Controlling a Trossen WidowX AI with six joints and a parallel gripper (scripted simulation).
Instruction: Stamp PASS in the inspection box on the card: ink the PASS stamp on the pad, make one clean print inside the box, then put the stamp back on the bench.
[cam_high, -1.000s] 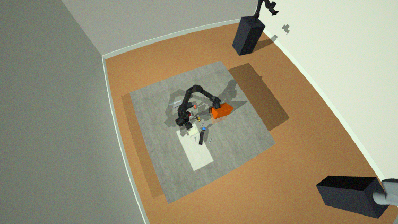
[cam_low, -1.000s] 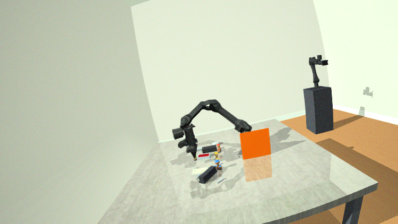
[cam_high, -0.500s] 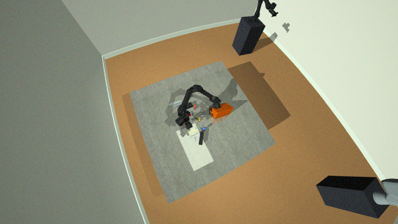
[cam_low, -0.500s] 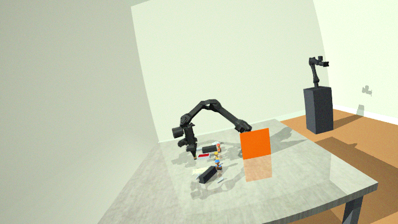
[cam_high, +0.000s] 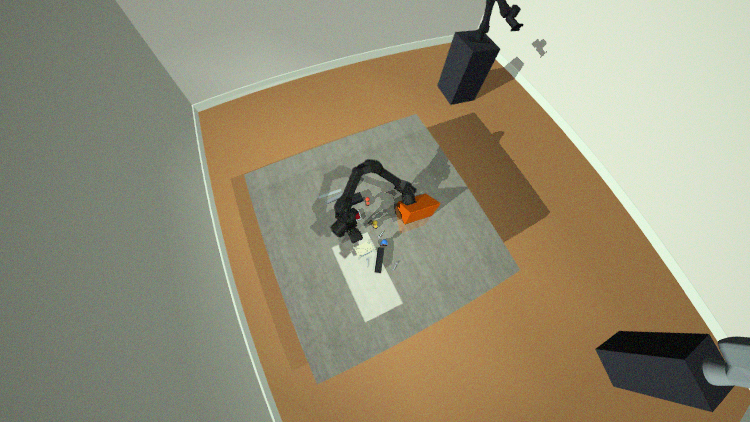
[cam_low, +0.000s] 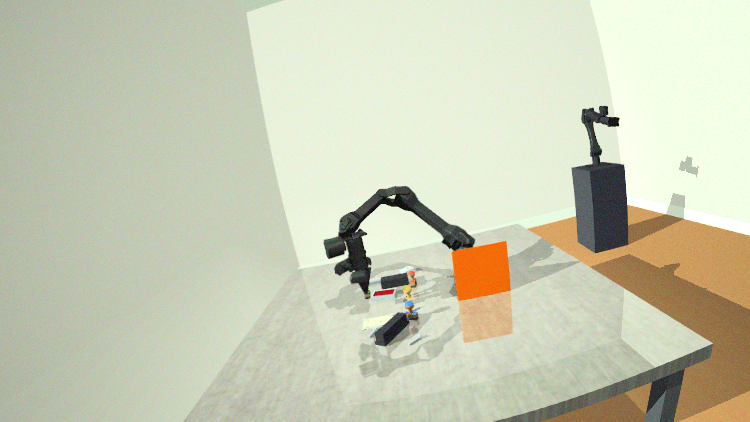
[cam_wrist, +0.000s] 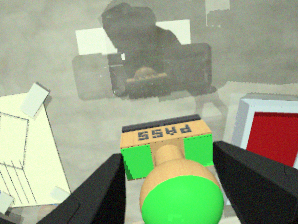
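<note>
The red ink pad is 90 mm to the right of my gripper tip, 70 mm below it and 40 mm behind it. Round my gripper tip: yellow stamp: 140 mm behind, 50 mm below; green-knobbed stamp: right at my gripper tip; pale card: 110 mm to the left, 70 mm below, 40 mm behind.
</note>
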